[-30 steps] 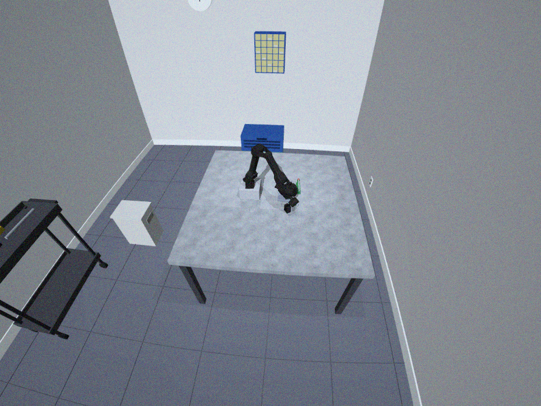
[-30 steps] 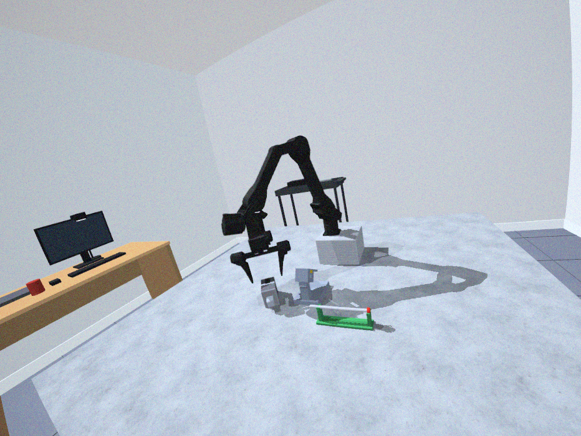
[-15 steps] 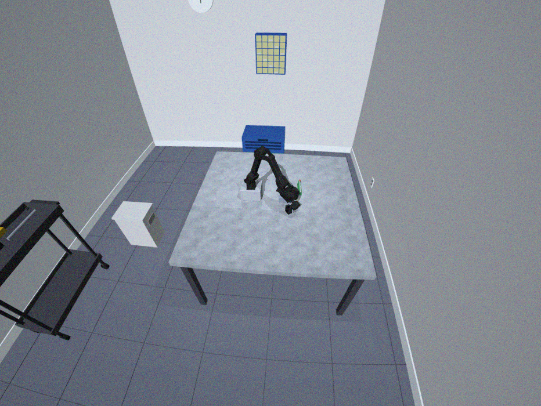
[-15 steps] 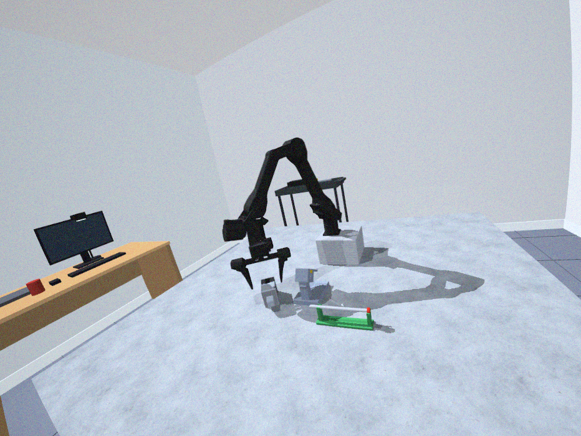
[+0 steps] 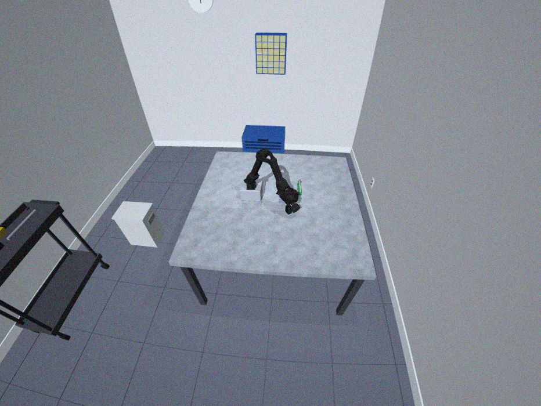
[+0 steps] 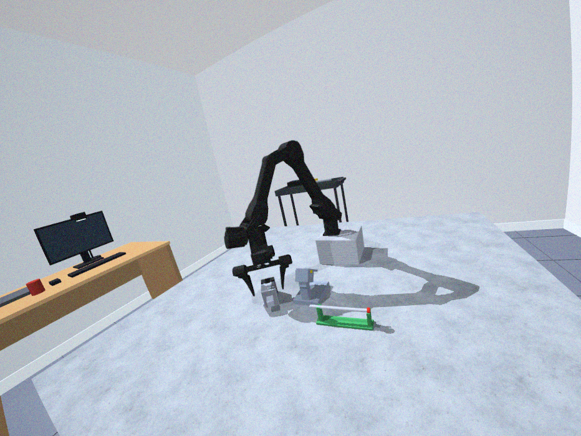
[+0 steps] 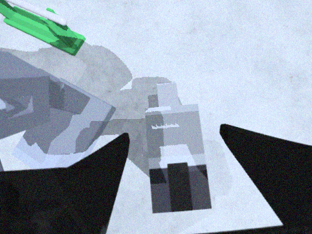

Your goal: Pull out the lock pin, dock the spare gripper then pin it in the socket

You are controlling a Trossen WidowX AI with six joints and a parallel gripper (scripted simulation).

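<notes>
The spare gripper lies 1 cm below my gripper tip. The rest, counted from my gripper tip: green cradle 24 cm to the left, 7 cm ahead, 1 cm below; then mount 12 cm to the left, 4 cm behind, 2 cm above.
</notes>
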